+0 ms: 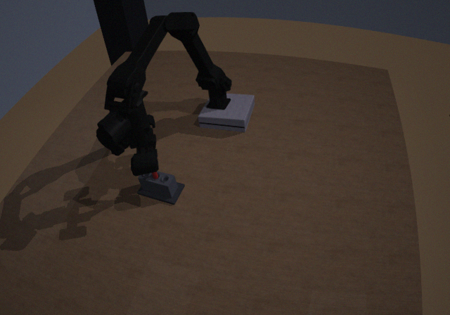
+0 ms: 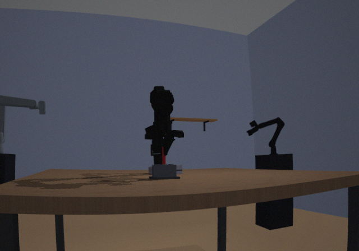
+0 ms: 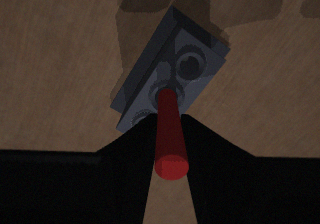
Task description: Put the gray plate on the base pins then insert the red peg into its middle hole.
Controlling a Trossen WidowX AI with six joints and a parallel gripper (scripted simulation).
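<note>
Now: gripper tip right at the red peg. The rest, counted from my gripper tip: dark base (9 cm below); gray plate (5 cm below).
</note>
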